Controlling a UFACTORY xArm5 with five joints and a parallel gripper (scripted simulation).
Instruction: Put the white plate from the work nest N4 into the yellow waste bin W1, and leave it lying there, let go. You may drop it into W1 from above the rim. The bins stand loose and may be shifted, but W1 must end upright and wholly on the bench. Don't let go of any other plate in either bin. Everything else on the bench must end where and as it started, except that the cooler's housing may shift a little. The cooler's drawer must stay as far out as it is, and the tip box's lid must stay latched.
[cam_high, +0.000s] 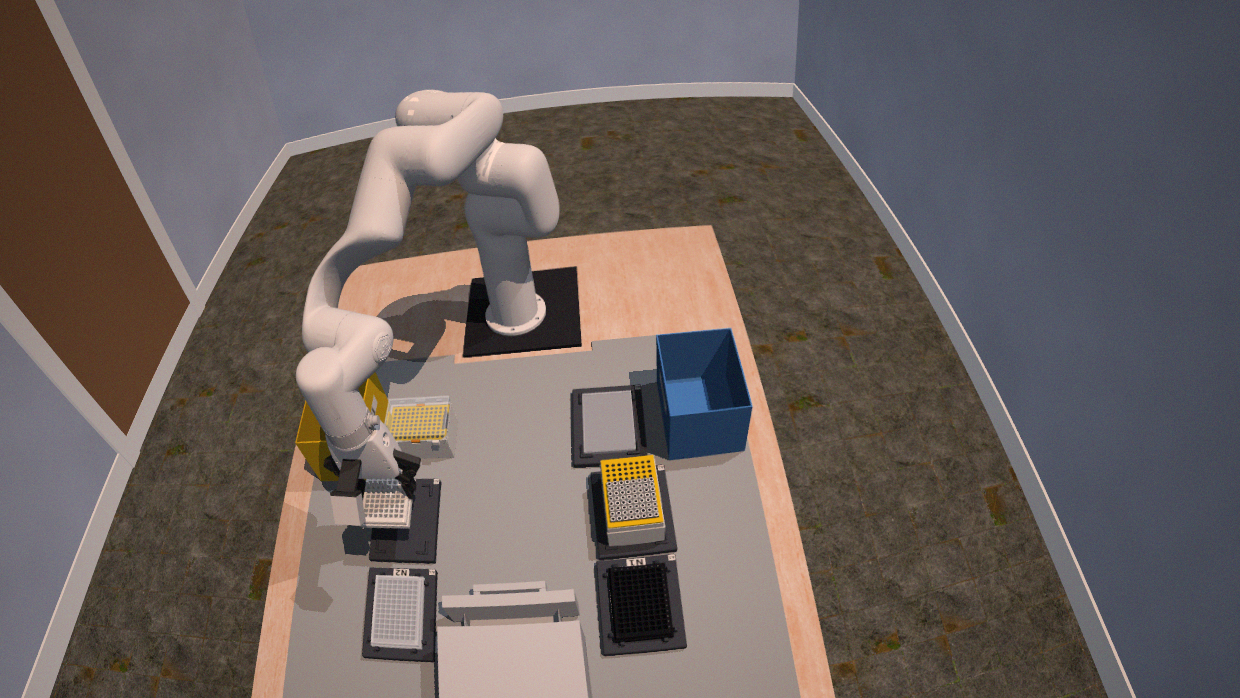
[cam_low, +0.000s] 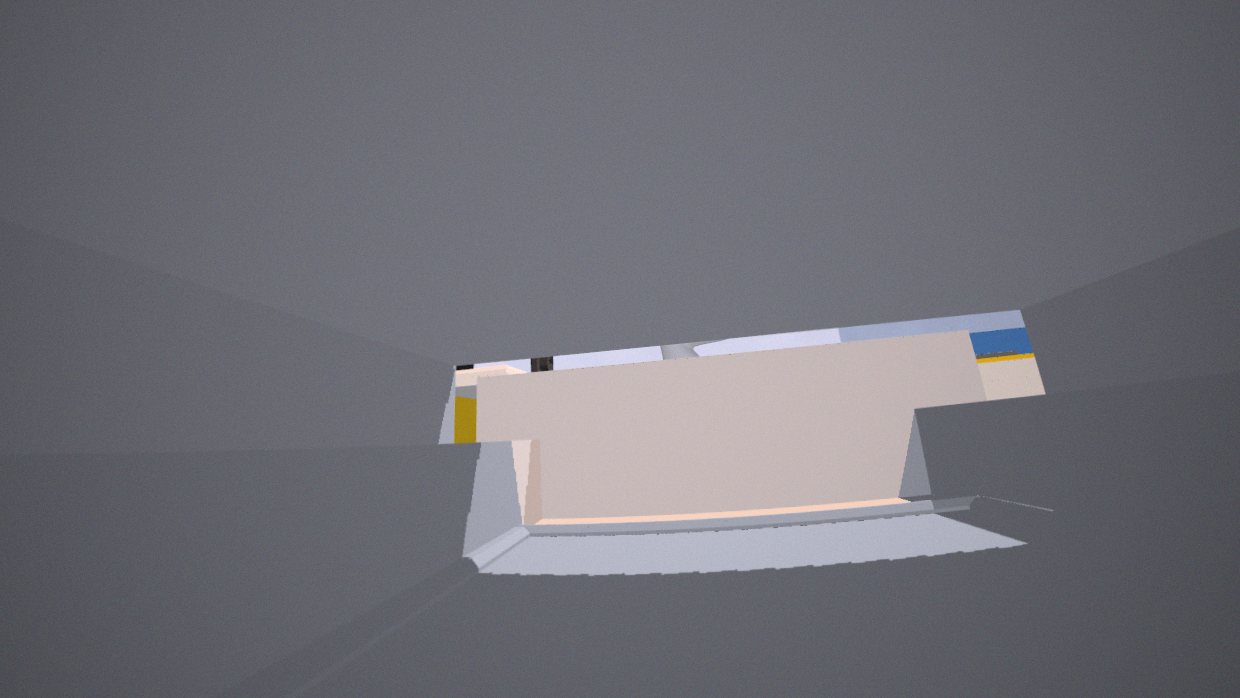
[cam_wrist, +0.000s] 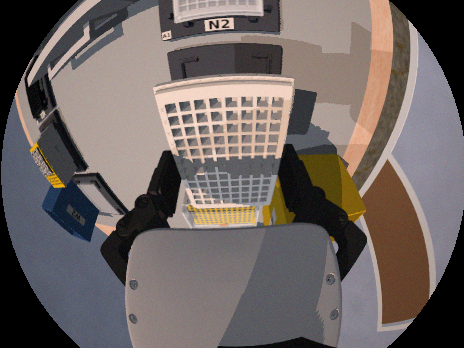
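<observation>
Now: hand 100 mm above the work nest N4. Round my hand: cooler drawer: 280 mm ahead, 210 mm to the left, 80 mm below; then white plate: 10 mm below; then yellow waste bin W1: 170 mm behind, 140 mm to the right, 70 mm below.
</observation>
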